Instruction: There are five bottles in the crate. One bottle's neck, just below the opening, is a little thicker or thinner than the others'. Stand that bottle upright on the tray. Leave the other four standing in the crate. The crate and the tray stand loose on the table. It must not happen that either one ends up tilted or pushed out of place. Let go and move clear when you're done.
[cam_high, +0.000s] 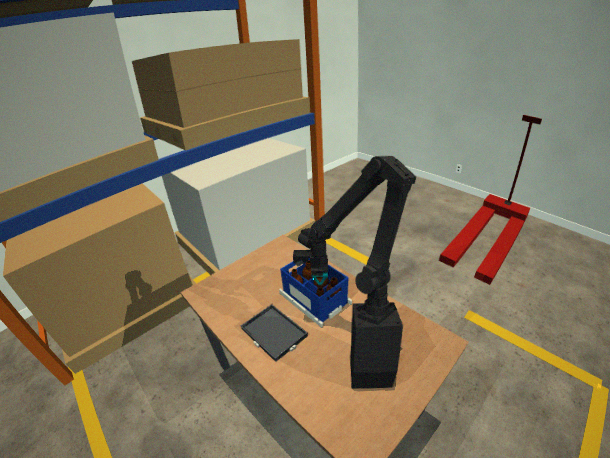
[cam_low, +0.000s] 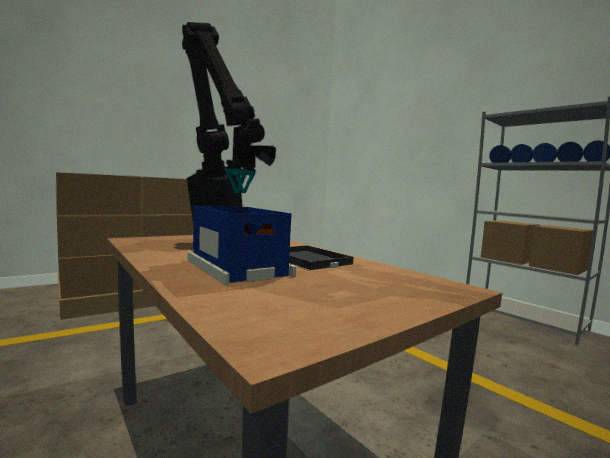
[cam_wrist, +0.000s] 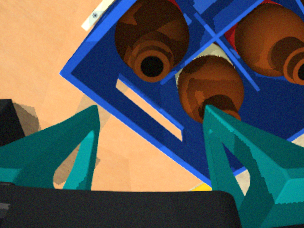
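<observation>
Now: the crate 150 mm below my hand, 80 mm ahead of it and 50 mm to the right of it. Round my hand: bottle 180 mm ahead, 140 mm below, 20 mm to the right; dark tray 230 mm to the left, 220 mm below, 90 mm ahead.
</observation>
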